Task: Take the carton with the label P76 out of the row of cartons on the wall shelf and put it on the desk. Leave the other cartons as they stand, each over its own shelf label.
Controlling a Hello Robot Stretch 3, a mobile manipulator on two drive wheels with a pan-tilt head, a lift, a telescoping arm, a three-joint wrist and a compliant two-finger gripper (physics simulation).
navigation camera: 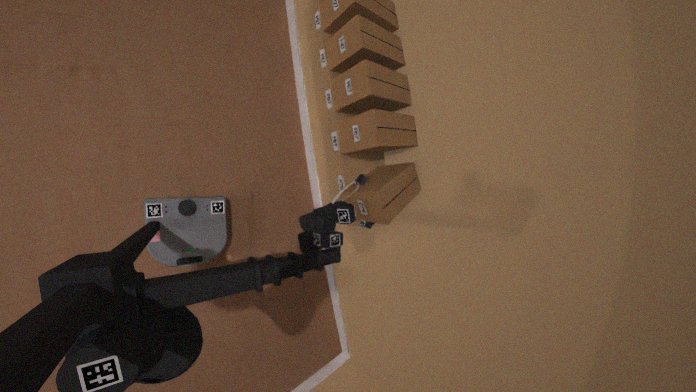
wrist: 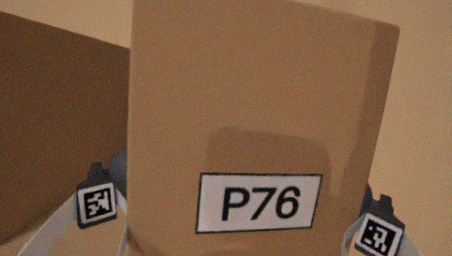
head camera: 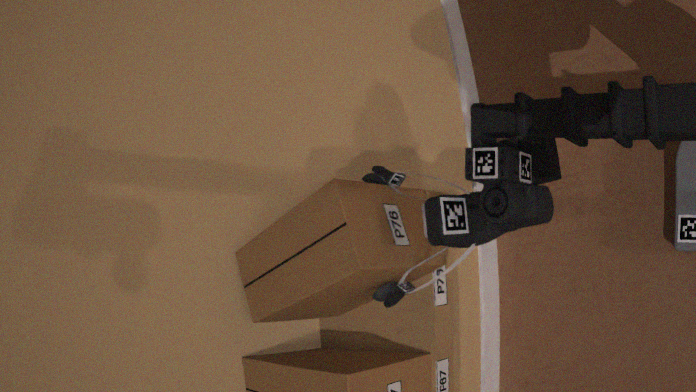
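Pixels of known places: robot's base, origin of the base link: (navigation camera: 187,206).
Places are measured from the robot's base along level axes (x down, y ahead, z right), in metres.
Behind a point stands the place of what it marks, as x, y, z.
The P76 carton (head camera: 300,280) @[-0.832, 0.086, 0.588] (navigation camera: 387,185) @[-0.832, 0.079, 0.532] (wrist: 250,90) @[-0.793, 0.016, 0.500] stands upright at the end of the row, turned askew to the shelf edge. Its label faces my gripper (head camera: 386,235) @[-0.725, 0.027, 0.563] (navigation camera: 364,202) @[-0.725, 0.027, 0.563] (wrist: 237,182) @[-0.725, 0.027, 0.563]. The fingers are on both sides of the carton and look shut on it; their pads are partly hidden behind its sides in the wrist view. A shelf label (head camera: 440,287) @[-0.636, 0.098, 0.500] (navigation camera: 341,184) @[-0.637, 0.089, 0.501] shows on the shelf edge, partly covered by a finger strip. The neighbouring carton (head camera: 310,375) @[-0.832, 0.222, 0.562] (navigation camera: 382,132) @[-0.832, 0.249, 0.513] (wrist: 60,115) @[-0.748, 0.214, 0.579] stands apart from P76, behind shelf label F67 (head camera: 442,375) @[-0.637, 0.241, 0.476]. The desk does not show.
Several more cartons stand along the wall shelf (head camera: 372,319) @[-0.652, 0.163, 0.620] in the navigation view, among them one nearby (navigation camera: 375,90) @[-0.832, 0.384, 0.486]. The wall (head camera: 150,75) @[-0.997, -0.214, 0.818] is beside the turned carton. My grey base (navigation camera: 200,227) @[-0.160, -0.089, 0.050] is on the brown floor (navigation camera: 125,125) @[-0.001, 0.388, -0.268], away from the shelf.
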